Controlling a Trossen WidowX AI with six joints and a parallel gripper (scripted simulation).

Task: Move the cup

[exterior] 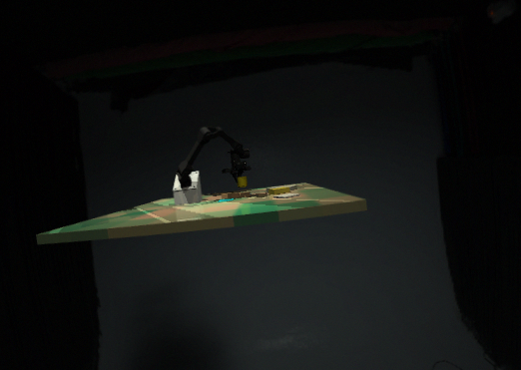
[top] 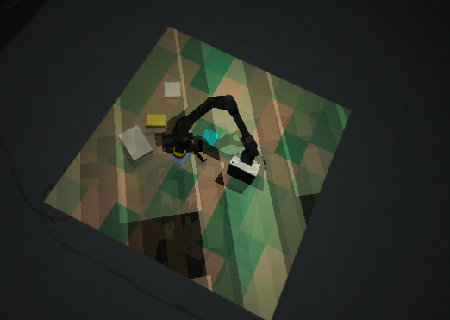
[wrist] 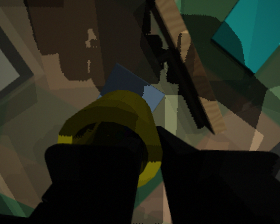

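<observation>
Now: gripper tip 80 mm above the thin wooden stick, 70 mm to the left of it and 30 mm past it. The rest, counted from my gripper tip: yellow cup: 20 mm ahead, 10 mm to the left; green marble: 30 mm to the left, 20 mm below, 20 mm ahead.
</observation>
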